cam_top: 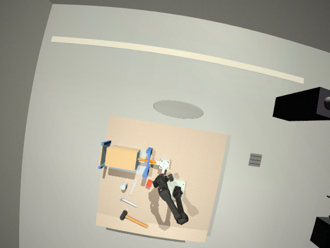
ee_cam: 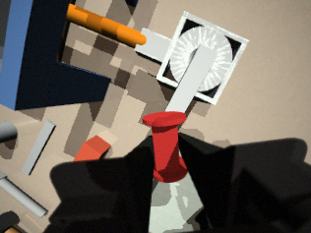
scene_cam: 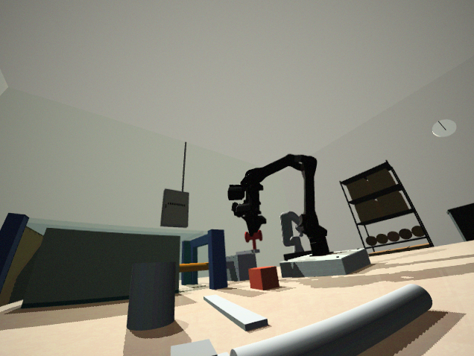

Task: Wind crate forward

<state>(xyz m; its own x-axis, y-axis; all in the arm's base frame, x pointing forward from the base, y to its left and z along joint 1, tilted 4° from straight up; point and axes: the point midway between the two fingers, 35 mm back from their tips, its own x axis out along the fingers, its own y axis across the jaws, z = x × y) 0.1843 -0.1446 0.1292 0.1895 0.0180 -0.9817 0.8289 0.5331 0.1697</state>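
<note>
My gripper tip is now 40 mm to the left of the winch crank handle and 40 mm above it. Also, from my gripper tip: winch (20 mm behind, 110 mm to the right, 110 mm below); blue frame (160 mm ahead, 90 mm to the right, 40 mm below); red knob (10 mm below).
</note>
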